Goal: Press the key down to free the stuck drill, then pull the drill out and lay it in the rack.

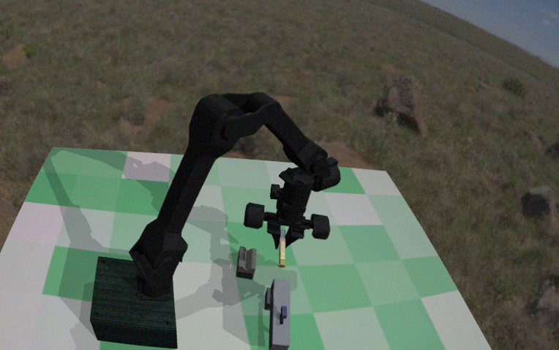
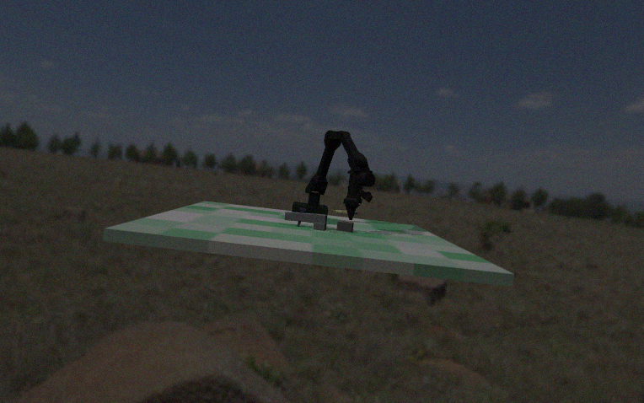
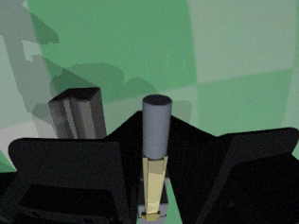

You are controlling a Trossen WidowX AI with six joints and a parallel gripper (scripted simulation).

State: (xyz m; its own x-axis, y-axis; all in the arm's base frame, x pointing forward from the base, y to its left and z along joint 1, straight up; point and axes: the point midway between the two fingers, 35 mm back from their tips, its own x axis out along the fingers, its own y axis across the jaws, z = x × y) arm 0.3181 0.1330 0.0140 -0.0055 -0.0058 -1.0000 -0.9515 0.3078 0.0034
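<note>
Now: gripper tip 8 cm past the rack, 1 cm to the left of it and 4 cm above it. From my gripper tip the other things lie so: blue key 6 cm behind, 21 cm to the right, 1 cm below; then drill 1 cm behind, 4 cm to the right, 3 cm above; then grey housing block 5 cm behind, 19 cm to the right, 2 cm below.
</note>
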